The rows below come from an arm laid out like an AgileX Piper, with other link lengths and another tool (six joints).
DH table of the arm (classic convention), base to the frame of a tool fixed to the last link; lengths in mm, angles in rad. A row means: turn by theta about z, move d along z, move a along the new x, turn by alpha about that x. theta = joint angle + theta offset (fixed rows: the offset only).
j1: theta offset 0  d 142.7  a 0  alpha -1.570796
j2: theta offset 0.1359  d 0  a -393.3  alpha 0
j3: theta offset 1.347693  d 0  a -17.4  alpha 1.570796
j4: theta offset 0  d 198.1  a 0  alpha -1.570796
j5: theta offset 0  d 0  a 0  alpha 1.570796
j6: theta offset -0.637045  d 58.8  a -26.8  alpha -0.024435
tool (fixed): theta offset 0  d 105.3  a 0  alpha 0
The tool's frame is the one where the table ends.
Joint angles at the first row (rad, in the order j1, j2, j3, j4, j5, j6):
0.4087, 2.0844, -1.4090, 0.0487, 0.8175, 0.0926
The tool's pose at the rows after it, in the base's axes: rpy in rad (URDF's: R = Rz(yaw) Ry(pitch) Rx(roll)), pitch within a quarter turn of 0, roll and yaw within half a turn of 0; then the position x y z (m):
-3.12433 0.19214 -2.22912 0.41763 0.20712 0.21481
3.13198 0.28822 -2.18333 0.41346 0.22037 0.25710
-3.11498 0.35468 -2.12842 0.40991 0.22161 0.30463
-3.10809 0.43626 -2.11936 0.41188 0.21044 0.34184
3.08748 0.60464 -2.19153 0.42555 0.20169 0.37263
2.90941 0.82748 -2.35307 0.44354 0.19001 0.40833
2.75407 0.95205 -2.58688 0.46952 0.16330 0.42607
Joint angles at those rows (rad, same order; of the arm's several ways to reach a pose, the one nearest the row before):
0.4087, 2.0738, -1.4422, 0.0748, 0.8392, 0.0926
0.4087, 2.0195, -1.5177, 0.1731, 0.9083, 0.0000
0.4051, 1.9607, -1.6153, 0.1871, 0.9973, -0.0386
0.3595, 1.9190, -1.6853, 0.2490, 1.0515, -0.0961
0.2769, 1.9107, -1.7356, 0.4498, 1.0514, -0.1852
0.1800, 1.9127, -1.7626, 0.7441, 1.0312, -0.3002
0.0993, 1.9268, -1.7685, 0.9147, 0.9706, -0.3399

